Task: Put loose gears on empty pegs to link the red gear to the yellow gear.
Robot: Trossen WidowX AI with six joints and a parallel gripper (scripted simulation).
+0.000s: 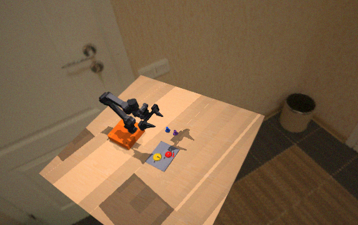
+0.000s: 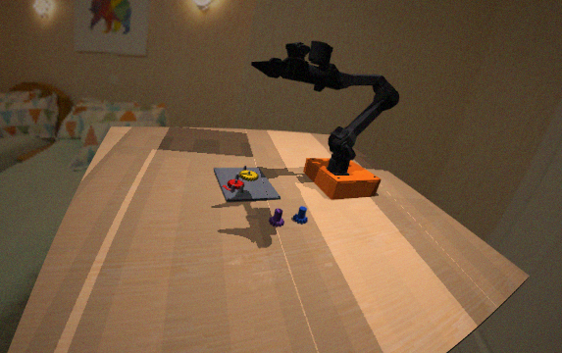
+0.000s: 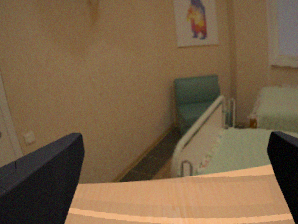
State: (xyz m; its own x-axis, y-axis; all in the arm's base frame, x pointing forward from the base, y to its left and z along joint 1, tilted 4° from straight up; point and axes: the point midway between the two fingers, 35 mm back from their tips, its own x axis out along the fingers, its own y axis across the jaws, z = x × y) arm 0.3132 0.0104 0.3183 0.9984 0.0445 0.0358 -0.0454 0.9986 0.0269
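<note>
My gripper tip is now 140 mm past the blue gear, 180 mm to the right of it and 370 mm above it. The rest, counted from my gripper tip: yellow gear: 50 mm behind, 60 mm to the right, 370 mm below; purple gear: 70 mm behind, 190 mm to the left, 370 mm below; red gear: 370 mm below.
</note>
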